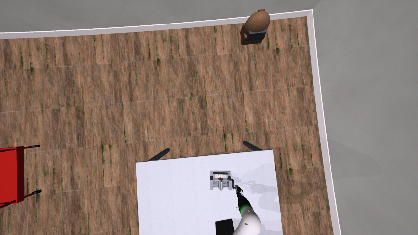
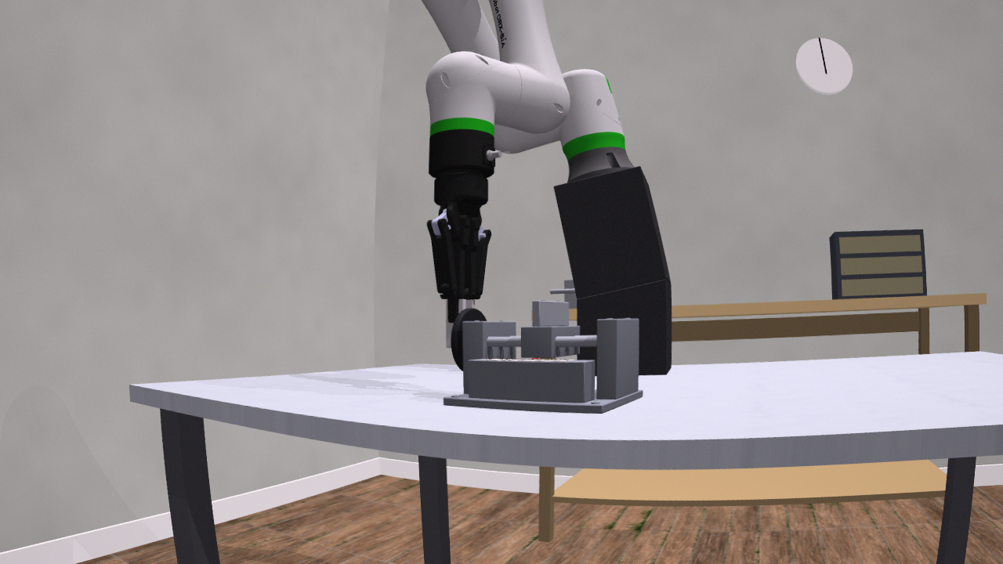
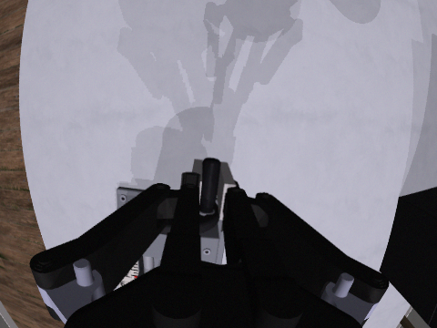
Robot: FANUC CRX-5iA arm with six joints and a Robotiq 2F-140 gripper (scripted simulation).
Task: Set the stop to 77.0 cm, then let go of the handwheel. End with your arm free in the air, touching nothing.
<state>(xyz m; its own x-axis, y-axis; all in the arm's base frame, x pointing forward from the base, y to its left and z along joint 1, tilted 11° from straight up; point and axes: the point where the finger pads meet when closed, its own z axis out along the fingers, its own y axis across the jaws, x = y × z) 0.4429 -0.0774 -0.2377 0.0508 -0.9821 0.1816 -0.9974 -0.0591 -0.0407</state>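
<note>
Right now the stop carriage is 30 mm ahead of my hand, 150 mm to the left of it and 10 mm below it. From my hand the other things lie so: crank handle: 20 mm below; handwheel: 10 mm ahead, 20 mm to the left, 20 mm below.
</note>
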